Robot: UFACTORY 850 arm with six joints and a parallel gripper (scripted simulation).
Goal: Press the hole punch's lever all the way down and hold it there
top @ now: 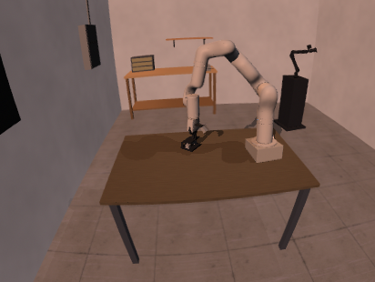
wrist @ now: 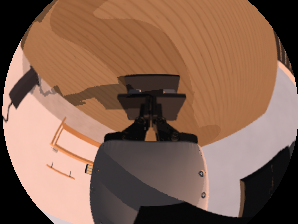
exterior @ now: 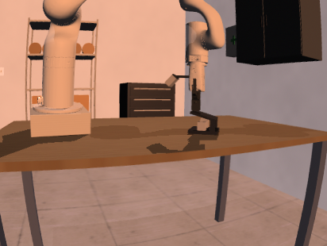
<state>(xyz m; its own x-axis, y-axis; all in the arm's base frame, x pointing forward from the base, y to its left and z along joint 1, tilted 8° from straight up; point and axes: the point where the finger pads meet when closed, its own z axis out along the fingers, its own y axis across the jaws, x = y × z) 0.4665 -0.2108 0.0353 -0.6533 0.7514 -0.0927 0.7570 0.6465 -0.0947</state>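
My hand is 30 mm short of the hole punch, 30 mm to the left of it and 60 mm above it.
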